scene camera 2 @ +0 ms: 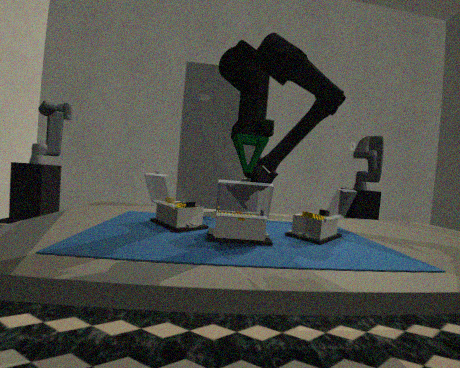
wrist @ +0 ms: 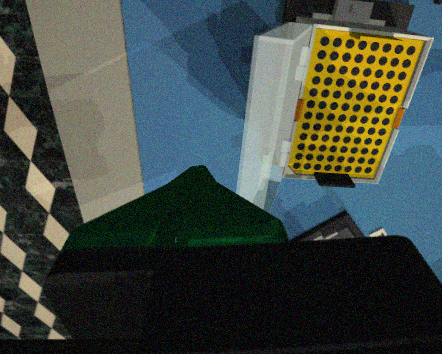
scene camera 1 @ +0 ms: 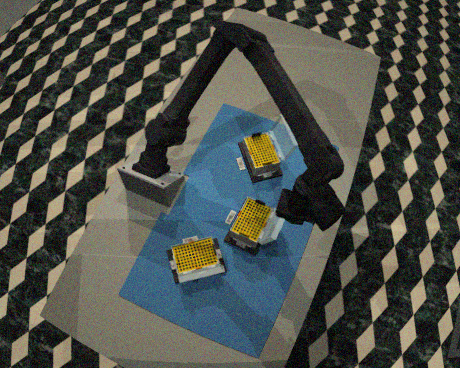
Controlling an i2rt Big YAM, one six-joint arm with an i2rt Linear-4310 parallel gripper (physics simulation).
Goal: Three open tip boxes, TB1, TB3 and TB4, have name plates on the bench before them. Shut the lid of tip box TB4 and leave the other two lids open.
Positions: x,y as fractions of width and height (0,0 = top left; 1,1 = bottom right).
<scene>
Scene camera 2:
my gripper: 0.54,0.47
blue mat: 0.29,0.64
</scene>
